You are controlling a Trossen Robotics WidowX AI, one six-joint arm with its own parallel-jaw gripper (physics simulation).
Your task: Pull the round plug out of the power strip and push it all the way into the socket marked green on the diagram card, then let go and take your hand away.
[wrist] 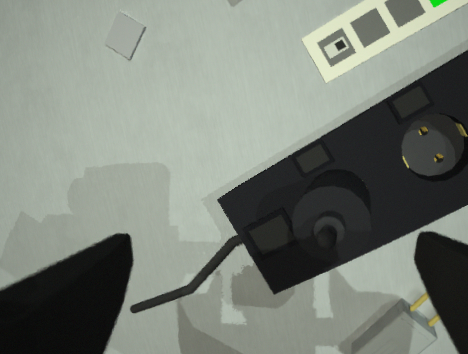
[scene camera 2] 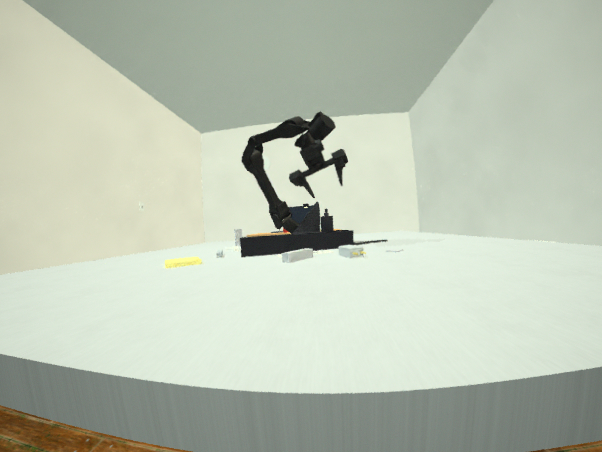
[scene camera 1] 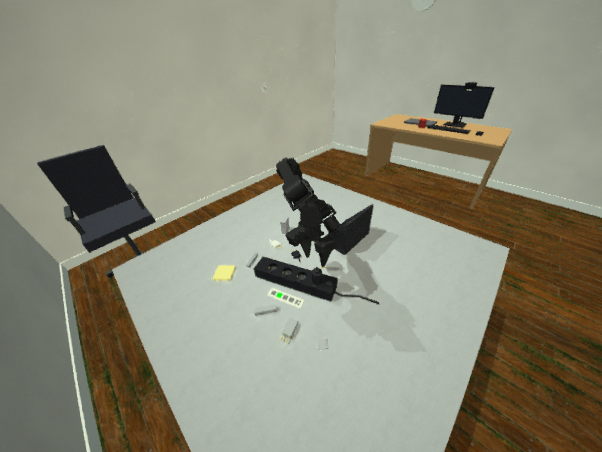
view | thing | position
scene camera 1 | my gripper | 315, 261
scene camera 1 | black power strip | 294, 277
